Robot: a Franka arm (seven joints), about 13 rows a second.
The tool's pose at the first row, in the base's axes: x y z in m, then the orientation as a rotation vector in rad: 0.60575 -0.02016 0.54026 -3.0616 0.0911 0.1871
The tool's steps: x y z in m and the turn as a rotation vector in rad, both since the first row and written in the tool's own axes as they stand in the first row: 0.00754 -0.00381 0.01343 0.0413 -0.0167 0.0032; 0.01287 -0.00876 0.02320 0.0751 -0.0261 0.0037; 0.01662 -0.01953 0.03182 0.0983 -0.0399 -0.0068; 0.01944 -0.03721 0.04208 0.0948 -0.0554 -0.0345; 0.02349 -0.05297 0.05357 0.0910 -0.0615 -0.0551; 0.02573 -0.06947 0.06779 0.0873 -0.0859 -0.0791; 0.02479 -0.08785 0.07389 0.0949 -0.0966 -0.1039; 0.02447 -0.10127 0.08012 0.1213 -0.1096 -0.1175; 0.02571 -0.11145 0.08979 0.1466 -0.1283 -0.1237; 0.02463 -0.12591 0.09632 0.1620 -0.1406 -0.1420; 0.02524 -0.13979 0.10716 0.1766 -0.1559 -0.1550; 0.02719 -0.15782 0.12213 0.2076 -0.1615 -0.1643
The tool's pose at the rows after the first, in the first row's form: 0.61186 -0.01575 0.52630 -3.0184 0.0977 0.2083; 0.61629 -0.01037 0.51631 -2.9835 0.0999 0.2186; 0.61966 0.00080 0.50805 -2.9584 0.0849 0.2359; 0.62236 0.01903 0.49877 -2.9589 0.0427 0.2576; 0.62600 0.03538 0.48798 -2.9608 0.0114 0.2658; 0.62757 0.05277 0.47477 -2.9590 -0.0260 0.3009; 0.62708 0.07158 0.47012 -2.9477 -0.0626 0.3141; 0.62687 0.08544 0.46492 -2.9180 -0.0805 0.3285; 0.62760 0.09624 0.45590 -2.8889 -0.0877 0.3515; 0.62667 0.11120 0.45056 -2.8694 -0.1132 0.3656; 0.62686 0.12581 0.44072 -2.8504 -0.1310 0.3844; 0.62815 0.14479 0.42690 -2.8177 -0.1408 0.3867
